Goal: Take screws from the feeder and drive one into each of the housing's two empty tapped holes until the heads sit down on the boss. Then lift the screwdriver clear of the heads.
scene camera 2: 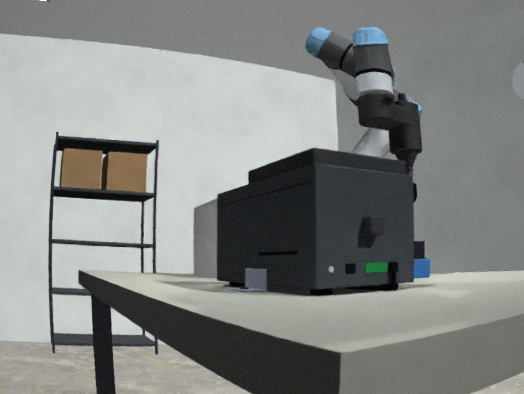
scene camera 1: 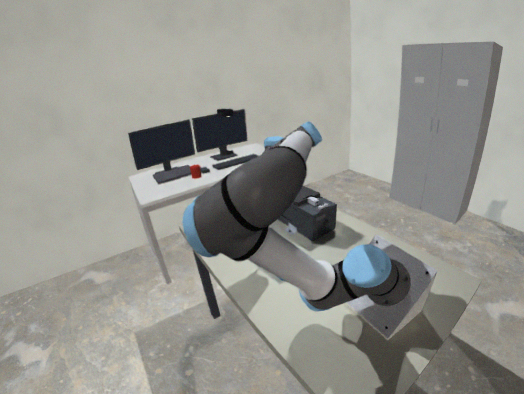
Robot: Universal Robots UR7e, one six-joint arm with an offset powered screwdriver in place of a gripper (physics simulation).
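The screw feeder is a dark box [scene camera 1: 312,220] [scene camera 2: 320,225] on the table. In scene camera 2 my screwdriver [scene camera 2: 410,170] points straight down at the feeder's right edge, with its nose level with the feeder's top. Its lower end is hidden behind the feeder, so I cannot tell whether the bit holds a screw. In scene camera 1 my upper arm hides the screwdriver. In scene camera 2 a blue block [scene camera 2: 422,268] with a dark part [scene camera 2: 419,249] on top shows partly behind the feeder; I cannot tell whether this is the housing. No tapped holes or screw heads can be made out.
My arm stands on a grey pedestal [scene camera 1: 425,285] on the table [scene camera 1: 270,320] [scene camera 2: 210,310]. A small light plate [scene camera 2: 256,279] stands beside the feeder. A desk [scene camera 1: 165,192] with monitors and a red mug [scene camera 1: 195,171], a grey cabinet [scene camera 1: 420,125] and a shelf rack [scene camera 2: 105,193] stand beyond.
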